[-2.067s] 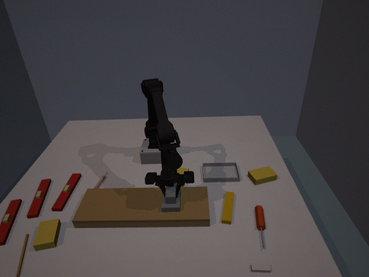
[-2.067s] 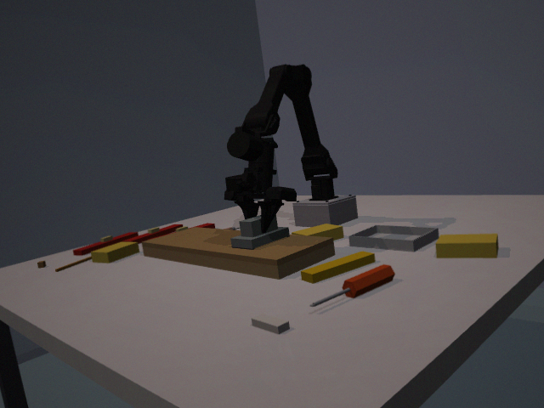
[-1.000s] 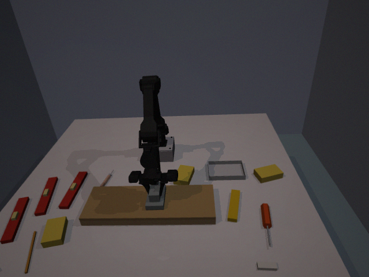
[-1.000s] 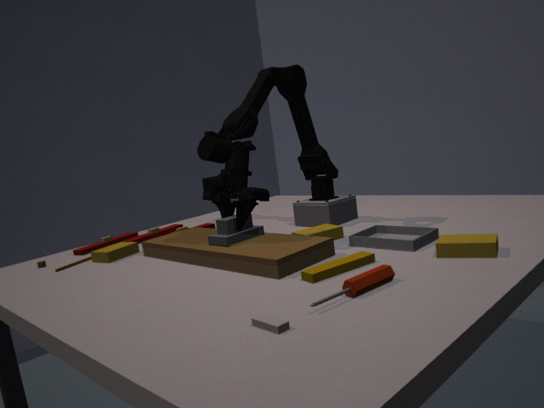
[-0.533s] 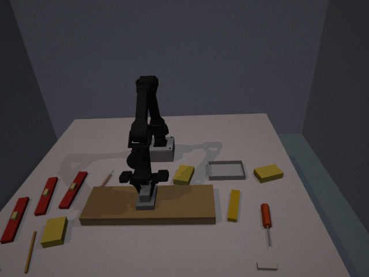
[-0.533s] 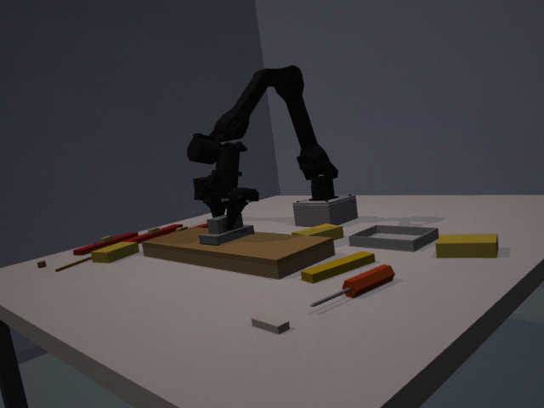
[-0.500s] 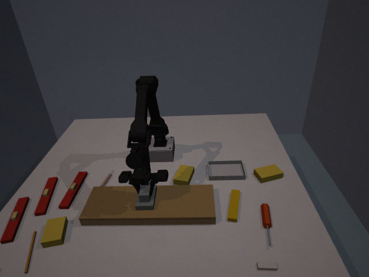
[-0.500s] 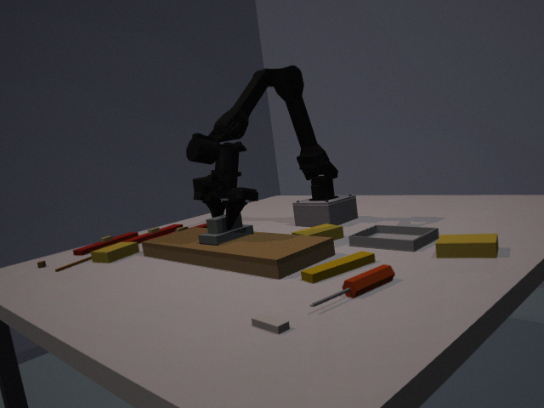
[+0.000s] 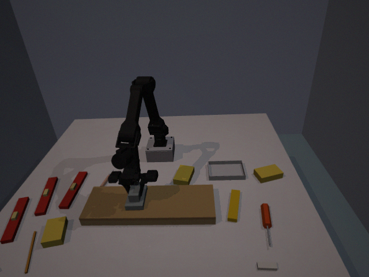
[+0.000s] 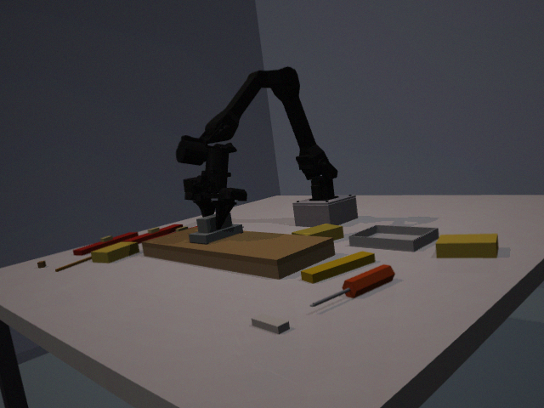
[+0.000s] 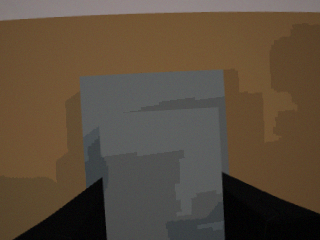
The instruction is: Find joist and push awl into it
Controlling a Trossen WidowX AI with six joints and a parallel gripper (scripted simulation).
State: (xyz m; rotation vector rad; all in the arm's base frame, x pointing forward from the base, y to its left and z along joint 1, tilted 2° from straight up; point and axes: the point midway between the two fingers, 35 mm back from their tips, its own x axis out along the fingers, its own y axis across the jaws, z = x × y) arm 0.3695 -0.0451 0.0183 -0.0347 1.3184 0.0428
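My gripper tip is now 240 mm past the grey tray, 370 mm to the right of it and 50 mm above it. Also, from my gripper tip: yellow bar 20 mm behind, 390 mm to the left, 60 mm below; then stud finder 20 mm behind, 20 mm above; then awl 190 mm behind, 180 mm to the right, 60 mm below.
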